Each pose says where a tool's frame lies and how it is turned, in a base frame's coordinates. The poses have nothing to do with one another.
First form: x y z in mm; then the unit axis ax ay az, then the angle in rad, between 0 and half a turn.
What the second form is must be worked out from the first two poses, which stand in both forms.
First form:
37 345 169 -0.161 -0.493 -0.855 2.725
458 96 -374 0.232 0.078 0.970 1.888
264 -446 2 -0.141 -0.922 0.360 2.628
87 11 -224 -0.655 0.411 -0.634 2.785
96 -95 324 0.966 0.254 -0.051 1.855
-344 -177 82 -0.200 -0.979 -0.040 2.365
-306 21 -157 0.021 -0.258 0.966 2.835
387 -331 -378 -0.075 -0.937 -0.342 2.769
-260 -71 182 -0.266 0.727 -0.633 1.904
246 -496 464 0.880 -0.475 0.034 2.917
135 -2 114 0.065 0.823 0.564 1.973
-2 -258 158 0.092 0.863 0.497 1.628
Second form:
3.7 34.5 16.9 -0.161 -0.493 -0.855 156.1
45.8 9.6 -37.4 0.232 0.078 0.970 108.2
26.4 -44.6 0.2 -0.141 -0.922 0.360 150.6
8.7 1.1 -22.4 -0.655 0.411 -0.634 159.6
9.6 -9.5 32.4 0.966 0.254 -0.051 106.3
-34.4 -17.7 8.2 -0.200 -0.979 -0.040 135.5
-30.6 2.1 -15.7 0.021 -0.258 0.966 162.4
38.7 -33.1 -37.8 -0.075 -0.937 -0.342 158.7
-26.0 -7.1 18.2 -0.266 0.727 -0.633 109.1
24.6 -49.6 46.4 0.879 -0.475 0.034 167.1
13.5 -0.2 11.4 0.065 0.823 0.564 113.0
-0.2 -25.8 15.8 0.092 0.863 0.497 93.3

